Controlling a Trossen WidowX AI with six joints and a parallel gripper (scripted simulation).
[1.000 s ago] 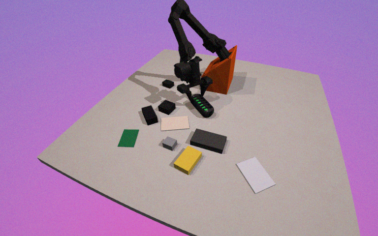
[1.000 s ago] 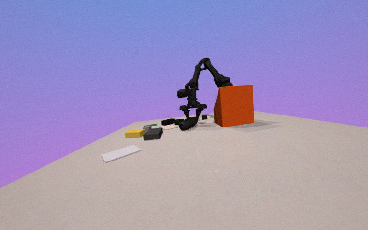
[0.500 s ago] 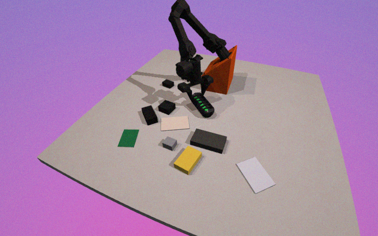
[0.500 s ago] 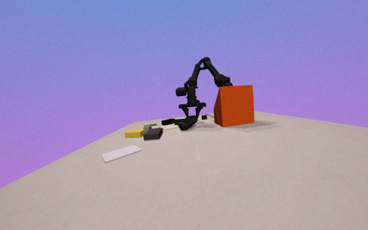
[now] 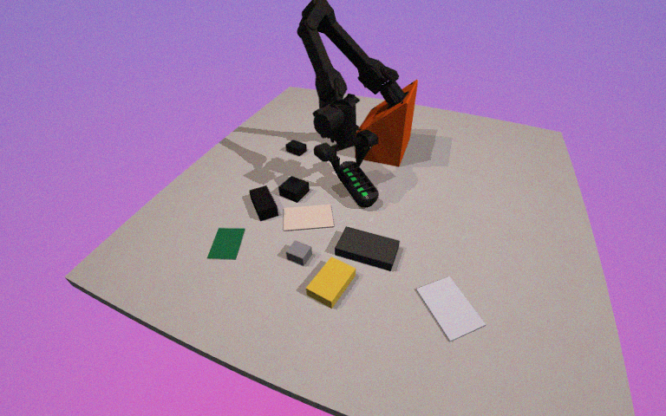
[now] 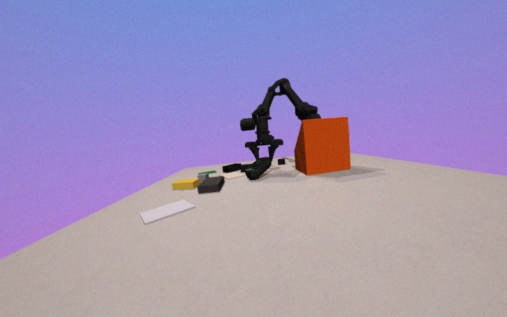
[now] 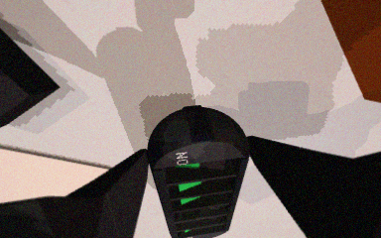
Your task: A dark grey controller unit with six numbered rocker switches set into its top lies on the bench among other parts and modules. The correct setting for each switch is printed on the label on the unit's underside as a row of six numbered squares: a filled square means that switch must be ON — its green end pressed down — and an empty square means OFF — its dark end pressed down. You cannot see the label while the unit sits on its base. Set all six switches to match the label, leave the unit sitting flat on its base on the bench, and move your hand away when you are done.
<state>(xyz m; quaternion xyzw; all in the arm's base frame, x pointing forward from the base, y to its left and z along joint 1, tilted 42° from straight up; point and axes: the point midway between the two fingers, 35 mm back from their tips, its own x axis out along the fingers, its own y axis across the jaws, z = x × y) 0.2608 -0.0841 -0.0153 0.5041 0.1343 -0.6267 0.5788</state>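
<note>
My gripper tip is now 210 mm short of the dark grey box, 170 mm to the right of it and 50 mm above it. The rest, counted from my gripper tip: grey cube 310 mm ahead, 50 mm below, 30 mm to the left; then beige card 180 mm ahead, 60 mm below, 30 mm to the right; then yellow block 340 mm ahead, 140 mm to the left, 50 mm below.
</note>
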